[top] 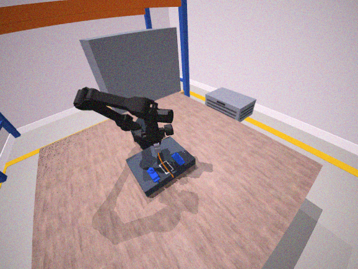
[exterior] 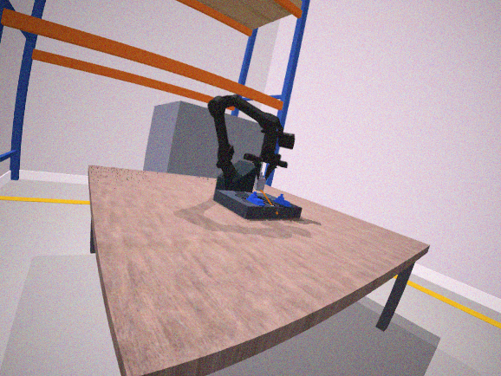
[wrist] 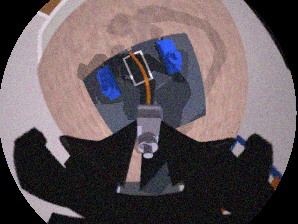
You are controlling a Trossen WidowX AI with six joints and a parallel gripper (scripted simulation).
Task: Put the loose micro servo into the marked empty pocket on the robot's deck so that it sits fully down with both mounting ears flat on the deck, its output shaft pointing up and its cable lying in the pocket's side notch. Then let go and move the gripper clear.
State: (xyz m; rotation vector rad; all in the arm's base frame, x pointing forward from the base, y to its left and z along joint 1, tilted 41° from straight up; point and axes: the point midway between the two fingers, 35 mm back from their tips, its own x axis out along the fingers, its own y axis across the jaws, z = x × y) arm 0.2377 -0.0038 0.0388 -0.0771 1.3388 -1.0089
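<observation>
Right now the dark grey deck is 20 mm behind my gripper tip, 10 mm to the right of it and 100 mm below it.
</observation>
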